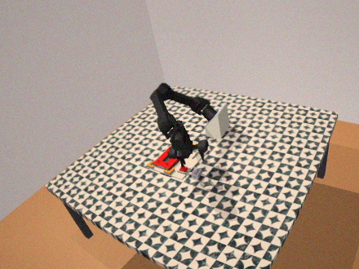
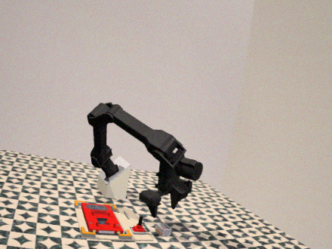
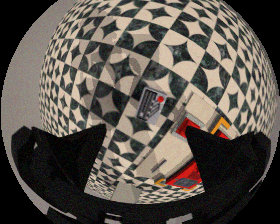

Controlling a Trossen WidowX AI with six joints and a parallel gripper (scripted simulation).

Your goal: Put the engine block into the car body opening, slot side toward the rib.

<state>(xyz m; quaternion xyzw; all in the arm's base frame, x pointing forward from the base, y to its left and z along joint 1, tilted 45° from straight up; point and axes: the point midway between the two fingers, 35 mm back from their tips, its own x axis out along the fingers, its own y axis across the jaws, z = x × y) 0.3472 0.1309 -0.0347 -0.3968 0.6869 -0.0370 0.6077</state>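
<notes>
Right now the grey engine block is 1 cm ahead of my gripper tip, 1 cm to the left of it and 6 cm below it.
</notes>
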